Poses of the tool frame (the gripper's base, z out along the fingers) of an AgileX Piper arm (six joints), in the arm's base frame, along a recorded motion.
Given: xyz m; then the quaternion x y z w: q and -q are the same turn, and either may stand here.
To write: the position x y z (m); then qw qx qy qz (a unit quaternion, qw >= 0). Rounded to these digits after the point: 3 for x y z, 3 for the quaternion.
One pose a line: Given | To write
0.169, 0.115, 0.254, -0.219, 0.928, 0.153, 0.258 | 0.169, 0.115, 0.254, 0.258, -0.219, 0.928, 0.153
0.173, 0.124, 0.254, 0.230, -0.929, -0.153, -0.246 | 0.173, 0.124, 0.254, 0.246, -0.230, 0.929, 0.153
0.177, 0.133, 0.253, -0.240, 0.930, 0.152, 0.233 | 0.177, 0.133, 0.253, 0.233, -0.240, 0.930, 0.152
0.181, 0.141, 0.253, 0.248, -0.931, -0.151, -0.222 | 0.181, 0.141, 0.253, 0.222, -0.248, 0.931, 0.151
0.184, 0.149, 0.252, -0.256, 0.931, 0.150, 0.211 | 0.184, 0.149, 0.252, 0.211, -0.256, 0.931, 0.150
